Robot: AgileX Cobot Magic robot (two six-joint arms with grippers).
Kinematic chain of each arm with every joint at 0, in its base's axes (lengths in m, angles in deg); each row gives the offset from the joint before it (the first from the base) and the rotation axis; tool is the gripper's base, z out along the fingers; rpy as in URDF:
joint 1: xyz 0 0 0.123 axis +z
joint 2: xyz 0 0 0 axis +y
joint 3: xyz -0.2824 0 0.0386 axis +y
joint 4: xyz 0.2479 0 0.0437 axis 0.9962 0 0.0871
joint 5: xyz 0 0 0 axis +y
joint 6: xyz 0.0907 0 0.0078 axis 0.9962 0 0.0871
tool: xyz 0 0 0 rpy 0 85 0
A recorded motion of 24 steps. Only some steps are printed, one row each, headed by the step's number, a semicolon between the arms.
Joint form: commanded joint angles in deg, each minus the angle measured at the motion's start. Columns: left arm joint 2, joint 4, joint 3, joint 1, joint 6, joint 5; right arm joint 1, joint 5, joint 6, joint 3, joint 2, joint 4.
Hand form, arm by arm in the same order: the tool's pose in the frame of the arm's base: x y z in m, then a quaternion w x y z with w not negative. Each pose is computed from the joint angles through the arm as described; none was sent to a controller.
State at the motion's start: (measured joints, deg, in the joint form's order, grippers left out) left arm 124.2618 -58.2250 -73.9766 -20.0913 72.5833 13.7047; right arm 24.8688 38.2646 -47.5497 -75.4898 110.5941 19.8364
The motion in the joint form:
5: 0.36 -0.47 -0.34 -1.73 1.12 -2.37; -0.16 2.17 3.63 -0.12 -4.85 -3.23
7: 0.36 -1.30 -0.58 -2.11 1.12 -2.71; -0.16 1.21 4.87 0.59 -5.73 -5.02
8: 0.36 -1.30 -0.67 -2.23 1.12 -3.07; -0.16 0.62 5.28 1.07 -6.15 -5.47
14: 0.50 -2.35 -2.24 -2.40 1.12 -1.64; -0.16 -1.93 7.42 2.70 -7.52 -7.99
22: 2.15 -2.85 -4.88 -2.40 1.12 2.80; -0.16 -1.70 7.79 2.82 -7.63 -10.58
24: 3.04 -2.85 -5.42 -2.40 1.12 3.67; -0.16 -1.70 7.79 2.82 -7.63 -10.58
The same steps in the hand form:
5: 0.4030 -0.1779 0.1006 0.32568 0.32734 0.88162 -0.09757; 0.3460 0.1778 0.2170 0.22559 -0.47283 0.84819 0.07827
7: 0.4032 -0.1808 0.1019 0.32934 0.32292 0.88167 -0.09959; 0.3447 0.1749 0.2197 0.23260 -0.47083 0.84841 0.06646
8: 0.4036 -0.1815 0.1024 0.33172 0.32273 0.88107 -0.09759; 0.3438 0.1738 0.2204 0.23635 -0.46902 0.84863 0.06312
14: 0.4072 -0.1866 0.1080 0.33674 0.32011 0.87841 -0.11198; 0.3417 0.1694 0.2230 0.25232 -0.46160 0.84919 0.04624
22: 0.4108 -0.1947 0.1056 0.32346 0.32996 0.87519 -0.14336; 0.3417 0.1669 0.2225 0.24840 -0.47240 0.84512 0.03012
24: 0.4113 -0.1962 0.1008 0.31632 0.33256 0.87588 -0.14894; 0.3417 0.1669 0.2225 0.24840 -0.47240 0.84512 0.03012

